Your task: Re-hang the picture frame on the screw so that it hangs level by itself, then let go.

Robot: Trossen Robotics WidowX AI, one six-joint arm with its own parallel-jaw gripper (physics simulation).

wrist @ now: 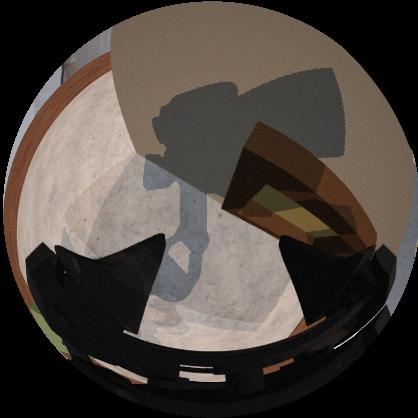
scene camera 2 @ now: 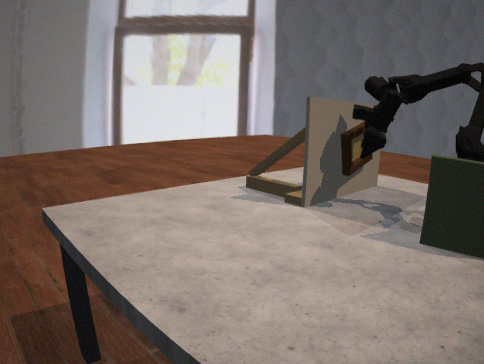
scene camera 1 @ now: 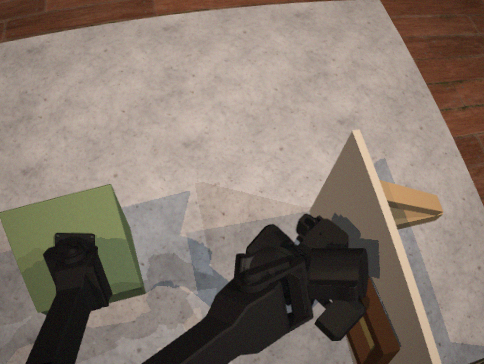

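Note:
The brown picture frame with a yellowish inner panel is against the face of the upright beige board. It looks tilted in scene camera 2, its side nearer that camera lower. My gripper is open, with its fingers in front of the frame. In the wrist view the right finger overlaps the frame's lower part, and the left finger is well to the left, over the table. Nothing is between the fingers. The screw is hidden, and whether a finger touches the frame is unclear.
Wooden braces support the board from behind. A green block stands on the grey table, across from the board's face. Dark arm parts pass over the block in scene camera 1.

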